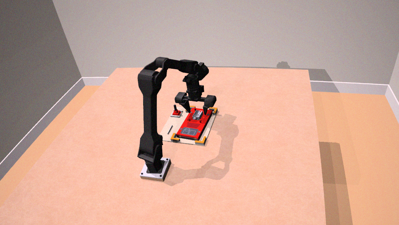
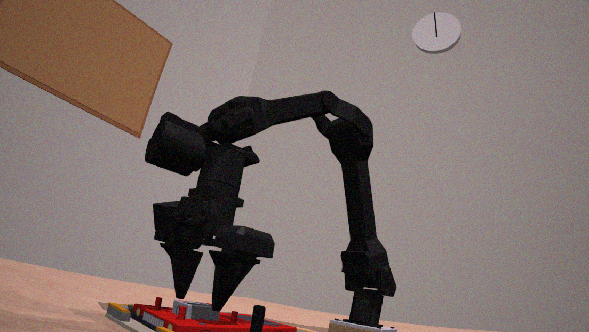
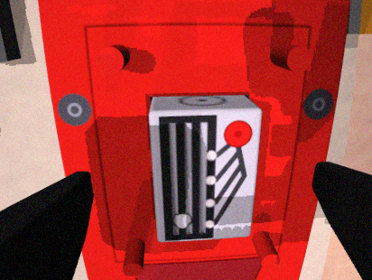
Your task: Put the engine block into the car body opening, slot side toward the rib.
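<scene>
Now: the grey engine block 20 mm below my gripper tip and 10 mm to the left of it. From my gripper tip the other things lie so: black upright peg 120 mm to the left, 40 mm ahead, 10 mm below.
</scene>
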